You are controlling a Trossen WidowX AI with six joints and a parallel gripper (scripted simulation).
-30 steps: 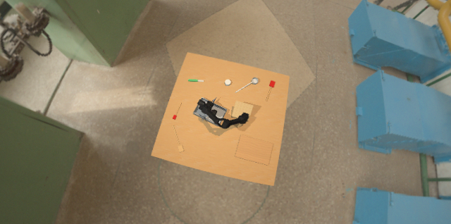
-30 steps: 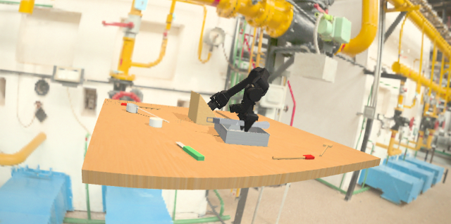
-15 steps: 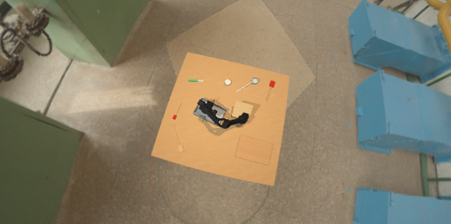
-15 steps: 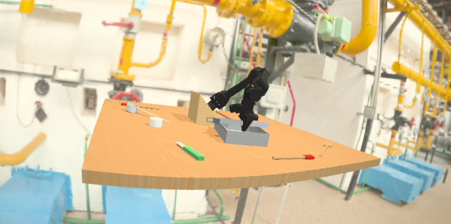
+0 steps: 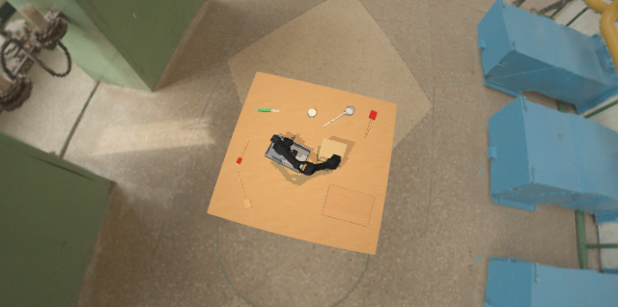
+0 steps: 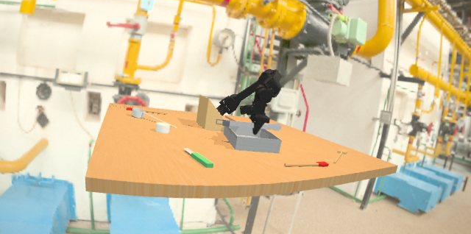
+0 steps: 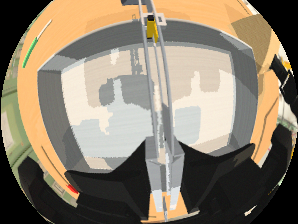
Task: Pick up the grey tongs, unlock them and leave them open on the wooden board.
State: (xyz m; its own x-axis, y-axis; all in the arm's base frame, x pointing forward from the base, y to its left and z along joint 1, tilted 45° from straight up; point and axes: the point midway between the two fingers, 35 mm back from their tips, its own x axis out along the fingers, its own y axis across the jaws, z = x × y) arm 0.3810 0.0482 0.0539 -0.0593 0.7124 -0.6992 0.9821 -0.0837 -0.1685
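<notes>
The grey roasting tin is 20 mm below my gripper tip, 10 mm to the right of it and 10 mm behind it. Also, from my gripper tip: red spatula: 590 mm behind, 500 mm to the right, 40 mm below; wooden board: 570 mm behind, 240 mm to the left, 40 mm below.
</notes>
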